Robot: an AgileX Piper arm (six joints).
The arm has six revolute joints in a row. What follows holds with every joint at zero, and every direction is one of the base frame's. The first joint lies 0.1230 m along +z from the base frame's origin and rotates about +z. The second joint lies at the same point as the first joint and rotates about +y. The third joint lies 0.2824 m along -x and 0.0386 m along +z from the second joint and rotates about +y. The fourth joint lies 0.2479 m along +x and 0.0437 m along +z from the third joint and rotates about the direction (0.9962, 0, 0.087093). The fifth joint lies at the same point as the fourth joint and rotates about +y. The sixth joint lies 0.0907 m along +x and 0.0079 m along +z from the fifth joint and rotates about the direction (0.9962, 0, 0.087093). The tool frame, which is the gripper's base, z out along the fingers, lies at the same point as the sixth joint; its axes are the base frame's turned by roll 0.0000, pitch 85.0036 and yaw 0.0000 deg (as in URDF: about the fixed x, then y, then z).
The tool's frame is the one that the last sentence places.
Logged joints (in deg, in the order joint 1, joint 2, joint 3, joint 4, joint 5, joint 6), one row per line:
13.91, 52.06, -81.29, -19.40, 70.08, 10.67
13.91, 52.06, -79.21, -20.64, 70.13, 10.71
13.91, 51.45, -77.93, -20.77, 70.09, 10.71
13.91, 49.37, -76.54, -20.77, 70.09, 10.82
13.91, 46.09, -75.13, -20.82, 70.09, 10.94
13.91, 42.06, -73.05, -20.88, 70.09, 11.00
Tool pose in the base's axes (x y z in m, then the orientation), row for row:
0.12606, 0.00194, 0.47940, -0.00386, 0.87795, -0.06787, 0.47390
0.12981, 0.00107, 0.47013, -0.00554, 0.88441, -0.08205, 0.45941
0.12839, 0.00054, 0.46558, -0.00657, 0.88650, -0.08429, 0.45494
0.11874, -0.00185, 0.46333, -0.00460, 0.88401, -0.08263, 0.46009
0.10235, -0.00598, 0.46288, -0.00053, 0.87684, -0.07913, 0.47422
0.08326, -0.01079, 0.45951, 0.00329, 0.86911, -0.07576, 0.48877
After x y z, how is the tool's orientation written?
As a quaternion, x y z w.
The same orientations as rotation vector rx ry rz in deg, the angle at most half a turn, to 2 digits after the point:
-0.54, 123.06, -9.51
-0.78, 124.76, -11.57
-0.93, 125.31, -11.91
-0.65, 124.67, -11.65
-0.07, 122.88, -11.09
0.46, 121.02, -10.55

